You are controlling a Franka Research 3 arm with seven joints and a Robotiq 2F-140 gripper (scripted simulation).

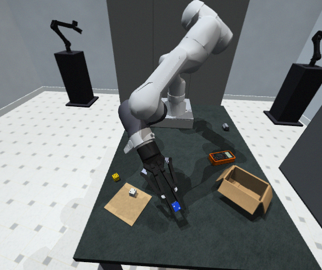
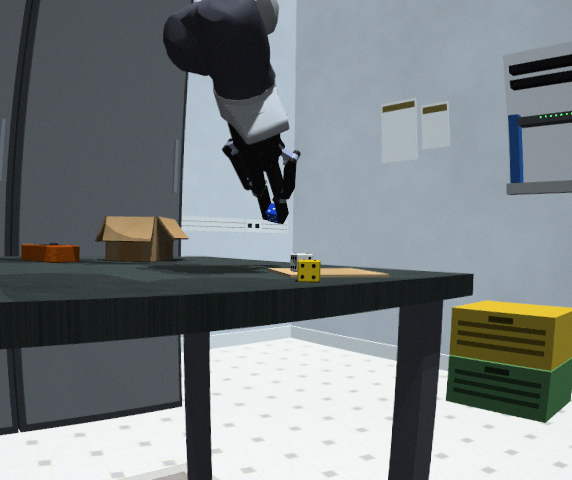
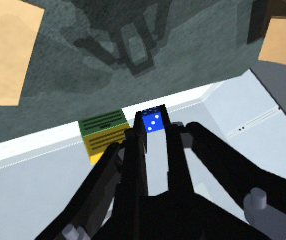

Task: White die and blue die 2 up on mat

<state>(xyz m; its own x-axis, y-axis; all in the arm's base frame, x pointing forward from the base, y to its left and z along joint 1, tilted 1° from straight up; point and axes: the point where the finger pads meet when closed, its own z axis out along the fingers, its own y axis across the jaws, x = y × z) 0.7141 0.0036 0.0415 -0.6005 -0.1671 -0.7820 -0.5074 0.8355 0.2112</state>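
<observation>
Right now my hand is 70 mm past the white die, 170 mm to the left of it and 90 mm above it. Round my hand: tan mat 40 mm behind, 180 mm to the right, 110 mm below; then blue die 10 mm ahead, 10 mm to the left, 10 mm below; then yellow die 150 mm behind, 270 mm to the right, 100 mm below.
</observation>
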